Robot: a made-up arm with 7 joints.
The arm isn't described. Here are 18 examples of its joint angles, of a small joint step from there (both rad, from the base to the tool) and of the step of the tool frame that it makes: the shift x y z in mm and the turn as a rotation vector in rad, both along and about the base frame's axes.
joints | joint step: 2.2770 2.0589 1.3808 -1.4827 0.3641 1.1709 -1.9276 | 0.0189 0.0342 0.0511 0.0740 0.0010 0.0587 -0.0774
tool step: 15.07 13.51 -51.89 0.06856 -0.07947 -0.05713
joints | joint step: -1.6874 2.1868 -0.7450 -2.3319 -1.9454 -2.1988 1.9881 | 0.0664 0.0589 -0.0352 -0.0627 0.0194 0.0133 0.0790
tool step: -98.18 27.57 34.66 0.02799 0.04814 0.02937
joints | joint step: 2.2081 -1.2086 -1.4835 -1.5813 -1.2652 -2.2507 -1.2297 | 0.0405 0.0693 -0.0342 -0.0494 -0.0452 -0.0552 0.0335
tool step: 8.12 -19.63 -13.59 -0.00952 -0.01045 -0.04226
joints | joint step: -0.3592 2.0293 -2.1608 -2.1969 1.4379 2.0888 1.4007 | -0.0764 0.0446 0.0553 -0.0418 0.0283 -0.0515 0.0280
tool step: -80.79 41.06 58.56 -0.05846 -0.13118 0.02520
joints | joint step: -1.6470 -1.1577 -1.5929 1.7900 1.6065 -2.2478 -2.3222 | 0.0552 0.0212 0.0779 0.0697 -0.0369 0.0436 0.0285
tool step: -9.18 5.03 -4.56 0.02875 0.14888 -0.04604
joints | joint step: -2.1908 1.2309 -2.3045 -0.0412 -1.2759 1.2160 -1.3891 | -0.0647 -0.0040 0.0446 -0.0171 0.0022 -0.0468 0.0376
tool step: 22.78 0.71 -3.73 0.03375 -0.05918 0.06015
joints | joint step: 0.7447 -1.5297 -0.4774 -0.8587 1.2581 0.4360 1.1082 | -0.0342 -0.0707 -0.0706 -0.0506 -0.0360 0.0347 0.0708
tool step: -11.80 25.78 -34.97 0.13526 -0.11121 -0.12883
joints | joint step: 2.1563 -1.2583 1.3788 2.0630 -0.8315 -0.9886 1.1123 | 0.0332 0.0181 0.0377 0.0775 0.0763 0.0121 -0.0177
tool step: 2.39 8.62 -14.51 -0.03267 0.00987 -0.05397
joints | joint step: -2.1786 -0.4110 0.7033 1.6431 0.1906 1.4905 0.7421 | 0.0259 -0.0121 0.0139 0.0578 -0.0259 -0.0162 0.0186
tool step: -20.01 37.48 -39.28 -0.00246 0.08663 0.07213
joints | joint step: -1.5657 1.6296 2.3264 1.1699 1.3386 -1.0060 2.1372 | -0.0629 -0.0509 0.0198 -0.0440 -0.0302 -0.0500 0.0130
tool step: 18.16 30.14 60.58 -0.01603 -0.09721 0.04586
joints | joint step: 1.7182 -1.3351 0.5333 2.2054 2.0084 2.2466 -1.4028 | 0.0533 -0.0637 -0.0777 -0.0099 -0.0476 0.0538 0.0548
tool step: 28.78 -26.86 -31.14 -0.04527 0.07202 -0.02710
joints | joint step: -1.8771 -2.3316 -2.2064 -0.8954 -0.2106 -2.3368 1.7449 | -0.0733 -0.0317 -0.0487 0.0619 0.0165 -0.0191 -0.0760
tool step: 19.36 40.98 41.79 0.12703 -0.09585 -0.01490
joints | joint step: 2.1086 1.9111 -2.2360 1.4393 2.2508 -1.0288 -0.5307 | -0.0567 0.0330 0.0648 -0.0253 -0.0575 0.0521 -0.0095
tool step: 91.86 4.79 28.62 -0.01843 -0.19907 0.01953
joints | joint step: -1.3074 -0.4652 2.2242 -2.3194 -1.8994 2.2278 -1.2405 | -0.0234 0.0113 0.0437 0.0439 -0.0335 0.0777 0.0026
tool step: 22.72 -21.84 -0.67 0.07318 -0.04492 0.09144
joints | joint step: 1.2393 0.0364 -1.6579 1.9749 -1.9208 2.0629 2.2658 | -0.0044 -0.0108 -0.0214 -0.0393 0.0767 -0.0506 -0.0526
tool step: 22.58 -44.72 23.48 0.15689 0.06163 -0.05131
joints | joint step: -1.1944 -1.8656 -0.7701 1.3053 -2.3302 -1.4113 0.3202 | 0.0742 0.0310 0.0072 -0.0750 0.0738 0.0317 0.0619
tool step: -33.14 -59.90 7.85 0.07753 -0.03695 -0.03351
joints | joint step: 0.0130 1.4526 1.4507 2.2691 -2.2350 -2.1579 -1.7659 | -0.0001 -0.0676 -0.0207 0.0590 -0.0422 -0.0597 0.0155
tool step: -2.90 7.80 -22.51 0.07831 0.03630 -0.05109
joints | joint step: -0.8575 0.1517 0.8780 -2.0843 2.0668 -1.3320 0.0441 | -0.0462 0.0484 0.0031 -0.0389 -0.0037 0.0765 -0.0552
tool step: -14.64 41.13 7.34 -0.12524 -0.05035 -0.11752
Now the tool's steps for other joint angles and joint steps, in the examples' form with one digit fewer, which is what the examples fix.
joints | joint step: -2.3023 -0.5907 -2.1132 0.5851 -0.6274 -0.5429 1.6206 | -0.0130 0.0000 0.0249 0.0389 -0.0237 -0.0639 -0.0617
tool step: 8.7 2.8 -33.9 -0.0081 0.0688 0.0001
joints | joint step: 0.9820 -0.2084 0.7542 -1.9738 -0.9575 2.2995 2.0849 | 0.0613 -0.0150 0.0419 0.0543 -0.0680 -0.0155 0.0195
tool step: 21.9 28.5 -28.4 0.0477 0.0968 0.0076
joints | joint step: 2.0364 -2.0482 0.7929 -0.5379 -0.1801 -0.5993 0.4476 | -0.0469 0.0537 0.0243 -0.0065 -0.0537 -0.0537 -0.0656
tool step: 54.4 -30.0 7.0 -0.0688 -0.0608 0.1033
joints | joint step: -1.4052 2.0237 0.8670 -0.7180 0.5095 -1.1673 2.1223 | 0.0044 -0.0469 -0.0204 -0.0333 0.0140 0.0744 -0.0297
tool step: 11.9 14.9 19.0 -0.0835 0.0288 0.0319
